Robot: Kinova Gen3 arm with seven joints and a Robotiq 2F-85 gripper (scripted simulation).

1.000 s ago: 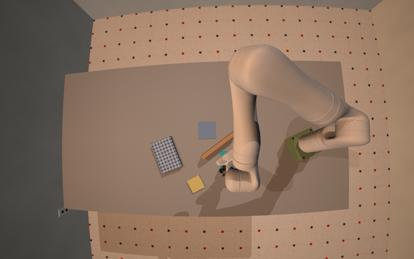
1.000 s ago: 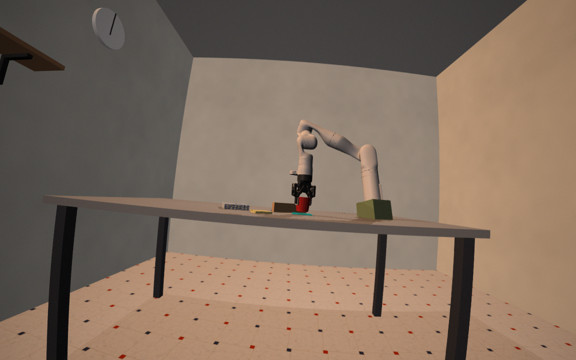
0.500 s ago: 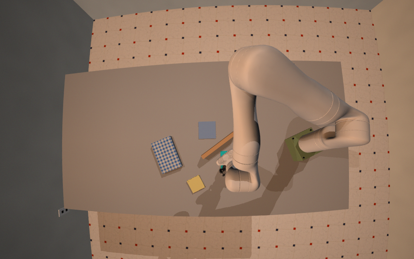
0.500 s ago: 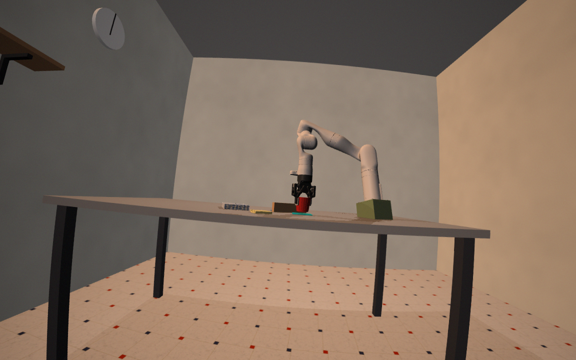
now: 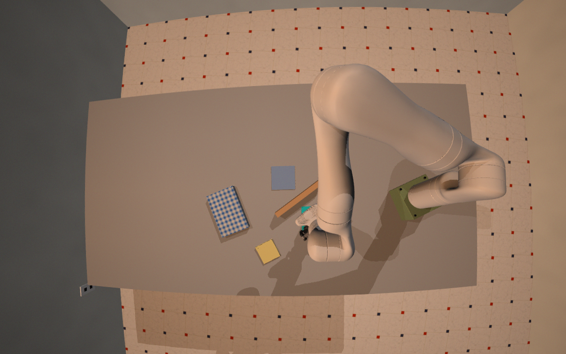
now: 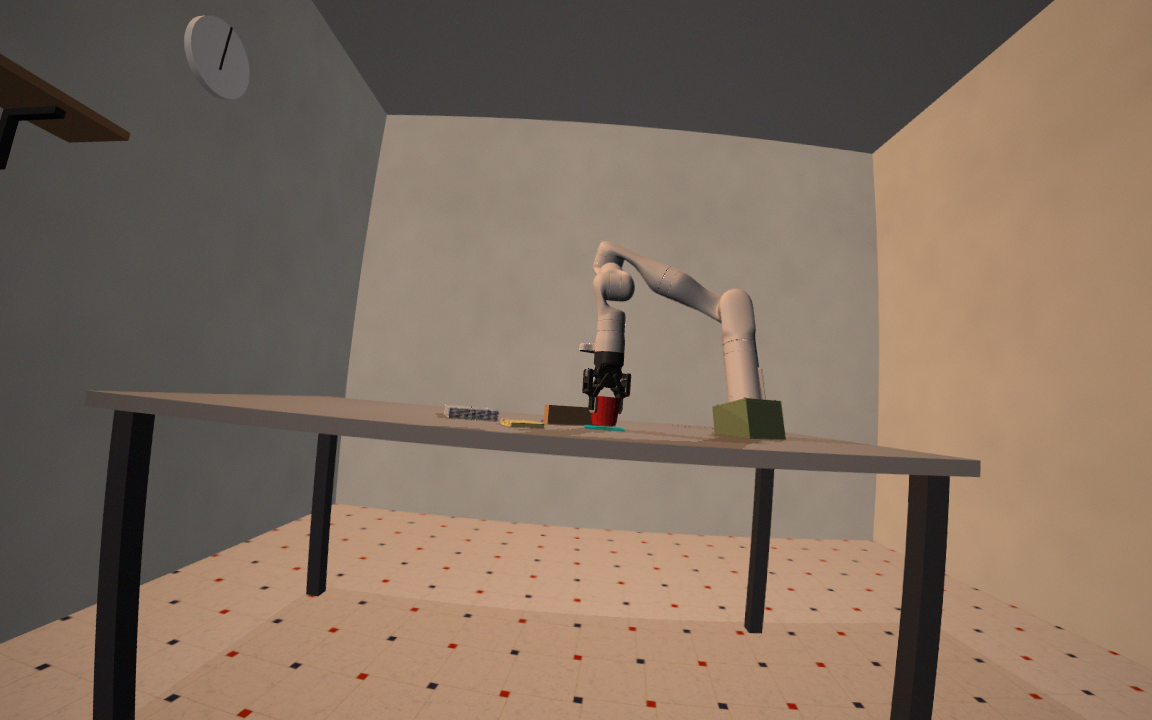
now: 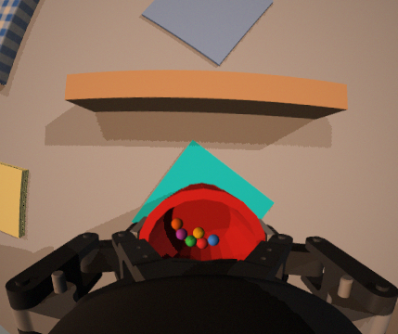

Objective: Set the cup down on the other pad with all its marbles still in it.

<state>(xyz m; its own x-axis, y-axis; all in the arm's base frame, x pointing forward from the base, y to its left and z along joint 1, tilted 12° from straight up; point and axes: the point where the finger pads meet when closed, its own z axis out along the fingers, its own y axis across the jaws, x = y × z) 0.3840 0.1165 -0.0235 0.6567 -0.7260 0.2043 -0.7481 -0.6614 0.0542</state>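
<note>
Right now my hand is 70 mm short of the orange rail, 80 mm to the left of it and 30 mm above it. Round my hand: blue-checked box (350 mm ahead, 10 mm to the right, 40 mm below); red cup (20 mm below).
</note>
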